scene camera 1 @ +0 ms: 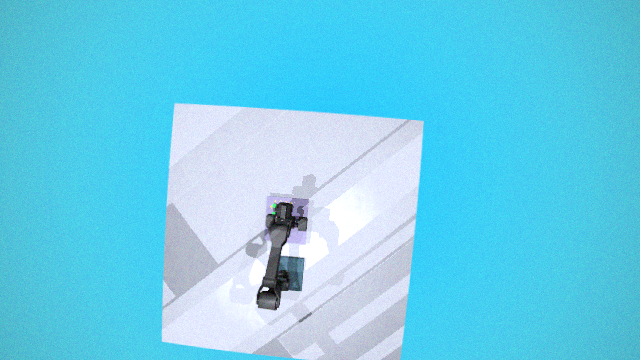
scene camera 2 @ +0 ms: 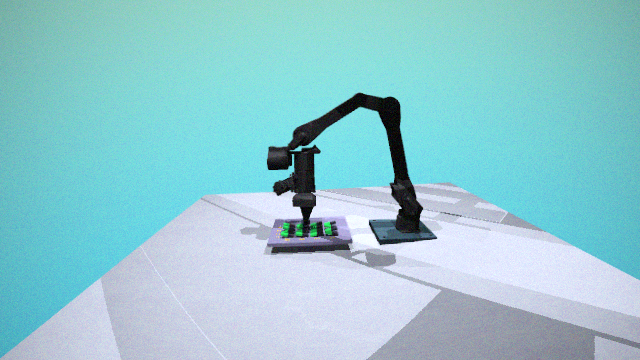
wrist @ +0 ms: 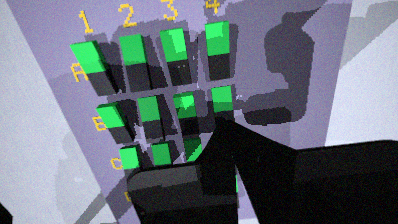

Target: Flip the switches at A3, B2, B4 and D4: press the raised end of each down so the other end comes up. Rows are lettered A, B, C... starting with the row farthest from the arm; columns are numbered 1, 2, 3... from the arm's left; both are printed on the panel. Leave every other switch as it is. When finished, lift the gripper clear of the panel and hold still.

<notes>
The gripper (scene camera 2: 305, 222) is shut, holding nothing. Also in view: a switch A3 (wrist: 173, 41).
The gripper is seen too in the wrist view (wrist: 225, 126).
</notes>
